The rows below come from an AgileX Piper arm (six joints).
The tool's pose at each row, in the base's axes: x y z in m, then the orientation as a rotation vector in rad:
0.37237, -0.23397, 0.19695, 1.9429, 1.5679, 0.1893
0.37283, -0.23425, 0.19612, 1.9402, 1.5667, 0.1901
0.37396, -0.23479, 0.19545, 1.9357, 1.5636, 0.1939
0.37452, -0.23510, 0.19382, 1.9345, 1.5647, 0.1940
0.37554, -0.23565, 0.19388, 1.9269, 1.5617, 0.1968
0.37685, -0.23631, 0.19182, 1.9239, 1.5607, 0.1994
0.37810, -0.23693, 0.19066, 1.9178, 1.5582, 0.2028
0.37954, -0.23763, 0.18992, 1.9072, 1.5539, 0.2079
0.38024, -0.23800, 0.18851, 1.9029, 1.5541, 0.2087
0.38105, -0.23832, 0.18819, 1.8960, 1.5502, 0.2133
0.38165, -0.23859, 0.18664, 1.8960, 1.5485, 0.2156
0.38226, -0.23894, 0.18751, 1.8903, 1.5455, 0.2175
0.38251, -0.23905, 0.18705, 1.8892, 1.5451, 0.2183
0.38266, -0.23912, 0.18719, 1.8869, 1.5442, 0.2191
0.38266, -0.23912, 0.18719, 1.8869, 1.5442, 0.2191
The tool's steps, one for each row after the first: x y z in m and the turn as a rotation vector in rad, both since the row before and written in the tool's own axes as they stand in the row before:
0.00009, -0.00005, 0.00098, -0.0027, -0.0010, -0.0005
0.00000, 0.00062, 0.00128, -0.0060, -0.0008, 0.0003
0.00031, -0.00041, 0.00167, -0.0004, 0.0003, -0.0011
-0.00023, 0.00093, 0.00066, -0.0077, -0.0023, -0.0015
0.00032, -0.00002, 0.00251, -0.0036, 0.0001, -0.0003
0.00010, 0.00043, 0.00176, -0.0067, -0.0012, -0.0009
-0.00004, 0.00082, 0.00156, -0.0113, -0.0025, -0.0018
0.00025, -0.00021, 0.00158, -0.0032, -0.0007, -0.0021
0.00002, 0.00050, 0.00078, -0.0083, -0.0015, -0.0003
0.00035, -0.00040, 0.00160, -0.0017, 0.0004, 0.0015
-0.00039, 0.00103, -0.00021, -0.0060, -0.0022, -0.0008
0.00010, -0.00006, 0.00052, -0.0013, -0.0001, -0.0001
-0.00006, 0.00021, 0.00000, -0.0023, -0.0007, -0.0005
0.00000, 0.00000, 0.00000, 0.0000, 0.0000, 0.0000

